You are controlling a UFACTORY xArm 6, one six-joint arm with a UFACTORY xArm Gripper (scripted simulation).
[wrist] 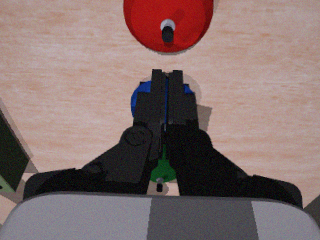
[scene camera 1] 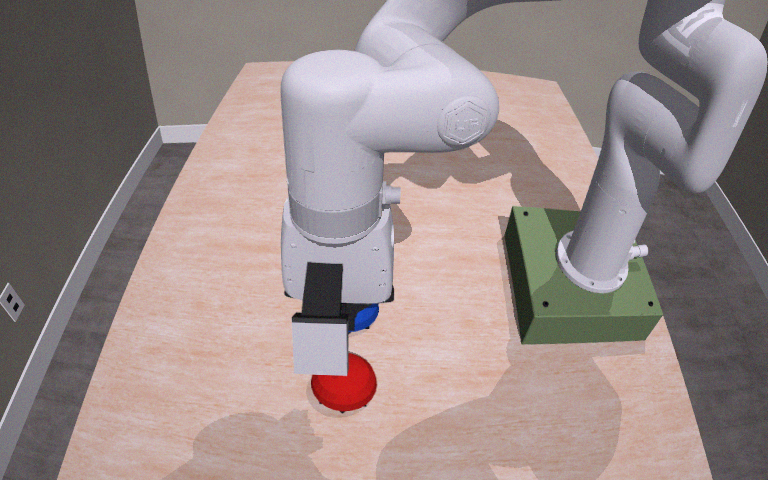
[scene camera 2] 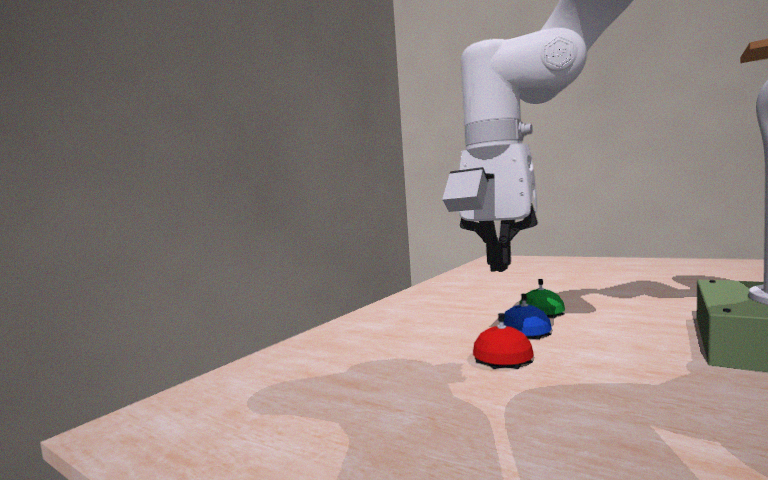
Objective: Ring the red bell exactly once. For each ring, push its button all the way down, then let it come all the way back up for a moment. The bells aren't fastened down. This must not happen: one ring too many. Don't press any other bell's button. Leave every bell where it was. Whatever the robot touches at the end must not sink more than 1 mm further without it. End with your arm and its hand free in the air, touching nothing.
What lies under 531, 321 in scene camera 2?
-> A blue bell.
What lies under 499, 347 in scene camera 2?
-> A red bell.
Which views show my gripper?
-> The wrist view, scene camera 1 and scene camera 2: all of them.
